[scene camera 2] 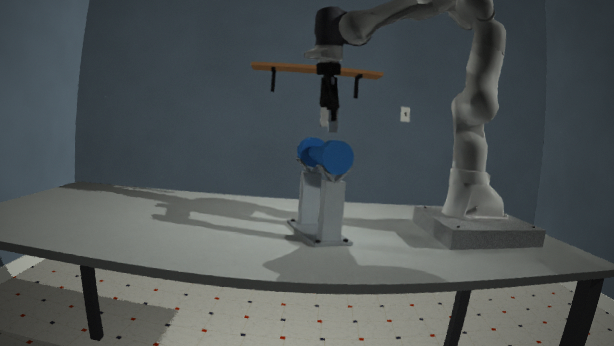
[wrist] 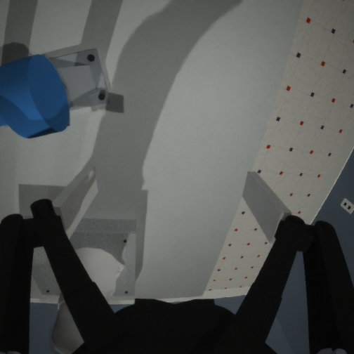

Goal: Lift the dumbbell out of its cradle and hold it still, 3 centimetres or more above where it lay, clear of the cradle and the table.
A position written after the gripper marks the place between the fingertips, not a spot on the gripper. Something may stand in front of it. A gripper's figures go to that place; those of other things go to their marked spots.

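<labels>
A blue dumbbell (scene camera 2: 337,157) sits 0.88 m from the lens, while the gripper (scene camera 2: 328,129) is 1.20 m from the lens.
</labels>
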